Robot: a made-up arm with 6 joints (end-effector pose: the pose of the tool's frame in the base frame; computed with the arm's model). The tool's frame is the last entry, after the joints.
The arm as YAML. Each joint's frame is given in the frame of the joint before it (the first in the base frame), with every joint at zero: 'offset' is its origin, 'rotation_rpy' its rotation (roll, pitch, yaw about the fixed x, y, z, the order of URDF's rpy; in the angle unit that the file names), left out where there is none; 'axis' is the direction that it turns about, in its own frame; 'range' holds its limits. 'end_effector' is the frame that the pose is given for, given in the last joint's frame.
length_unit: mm
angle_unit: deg
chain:
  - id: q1
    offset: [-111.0, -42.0, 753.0]
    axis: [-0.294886, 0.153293, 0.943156]
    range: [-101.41, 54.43]
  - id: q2
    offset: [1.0, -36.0, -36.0]
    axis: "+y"
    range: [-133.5, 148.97]
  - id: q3
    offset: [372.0, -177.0, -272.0]
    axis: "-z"
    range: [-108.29, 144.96]
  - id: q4
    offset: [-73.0, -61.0, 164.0]
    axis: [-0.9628, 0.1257, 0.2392]
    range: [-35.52, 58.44]
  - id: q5
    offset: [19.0, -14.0, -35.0]
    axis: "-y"
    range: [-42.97, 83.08]
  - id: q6
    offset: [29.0, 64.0, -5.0]
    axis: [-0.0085, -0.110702, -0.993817]
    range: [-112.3, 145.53]
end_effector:
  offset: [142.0, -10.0, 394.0]
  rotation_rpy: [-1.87, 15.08, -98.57]
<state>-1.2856 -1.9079 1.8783 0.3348 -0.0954 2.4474</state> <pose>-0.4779 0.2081 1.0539 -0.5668 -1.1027 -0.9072</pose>
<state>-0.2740 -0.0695 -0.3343 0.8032 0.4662 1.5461</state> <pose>-0.0614 -0.2644 0.8871 1.1890 -0.8837 -2.3339</pose>
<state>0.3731 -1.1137 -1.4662 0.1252 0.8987 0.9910</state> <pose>0.1311 -0.4849 1.2178 1.3123 -0.0389 0.0520</pose>
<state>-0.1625 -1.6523 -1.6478 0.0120 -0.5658 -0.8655</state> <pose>-0.2086 0.0263 0.9545 -1.1311 -1.0299 -0.2761</pose>
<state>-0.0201 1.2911 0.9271 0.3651 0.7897 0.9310</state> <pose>0.1363 -0.0529 0.5886 -0.7736 -0.8919 -2.4885</pose>
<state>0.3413 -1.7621 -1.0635 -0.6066 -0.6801 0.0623</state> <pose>-0.2512 -0.0707 1.3867 0.2325 -0.6414 -0.4162</pose>
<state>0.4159 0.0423 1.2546 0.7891 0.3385 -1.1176</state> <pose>0.5139 0.1690 0.6549 -0.8924 0.1818 -1.2193</pose>
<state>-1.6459 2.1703 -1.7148 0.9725 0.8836 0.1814</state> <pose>-0.4233 0.0473 0.2897 2.4809 0.4860 -0.8701</pose>
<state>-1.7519 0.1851 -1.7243 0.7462 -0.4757 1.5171</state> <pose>-0.2520 -0.2604 0.7177 -0.5642 0.8308 2.9513</pose>
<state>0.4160 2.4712 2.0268 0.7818 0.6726 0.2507</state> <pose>-0.4207 -0.3837 0.2558 -2.5451 -1.1403 -0.0844</pose>
